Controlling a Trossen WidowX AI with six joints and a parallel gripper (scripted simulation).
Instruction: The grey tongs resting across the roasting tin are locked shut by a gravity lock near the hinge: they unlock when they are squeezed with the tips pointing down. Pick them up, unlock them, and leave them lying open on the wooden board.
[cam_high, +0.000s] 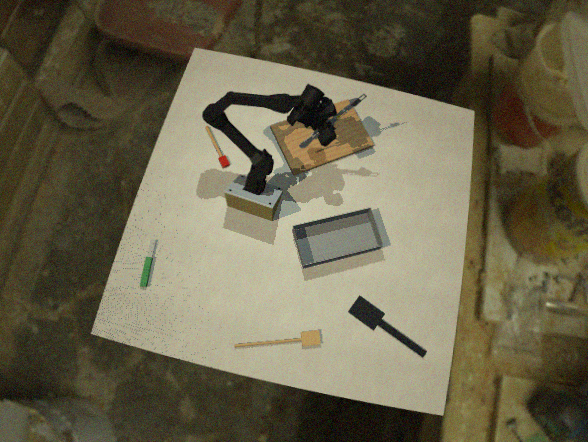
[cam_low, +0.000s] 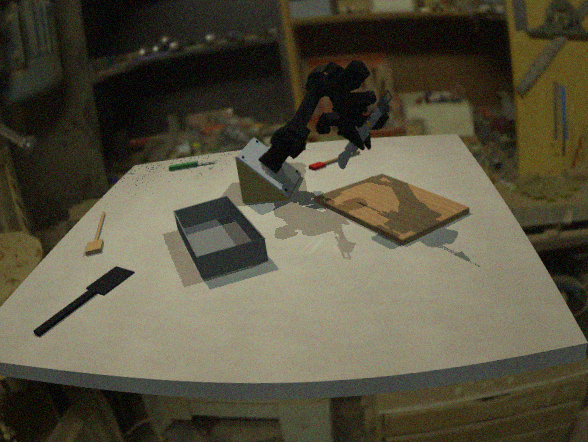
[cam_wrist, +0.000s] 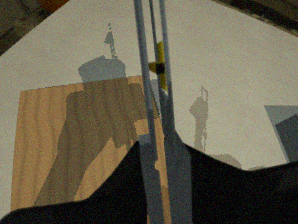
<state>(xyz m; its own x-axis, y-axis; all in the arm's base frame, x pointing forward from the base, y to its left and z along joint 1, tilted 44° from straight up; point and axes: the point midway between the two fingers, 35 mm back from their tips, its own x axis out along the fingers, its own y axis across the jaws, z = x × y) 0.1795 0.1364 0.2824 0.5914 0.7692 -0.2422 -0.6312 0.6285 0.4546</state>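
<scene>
My gripper tip is 4 cm past the wooden board, 5 cm to the right of it and 16 cm above it. Also, from my gripper tip: grey roasting tin (15 cm ahead, 35 cm to the right, 14 cm below); black spatula (42 cm ahead, 59 cm to the right, 17 cm below).
</scene>
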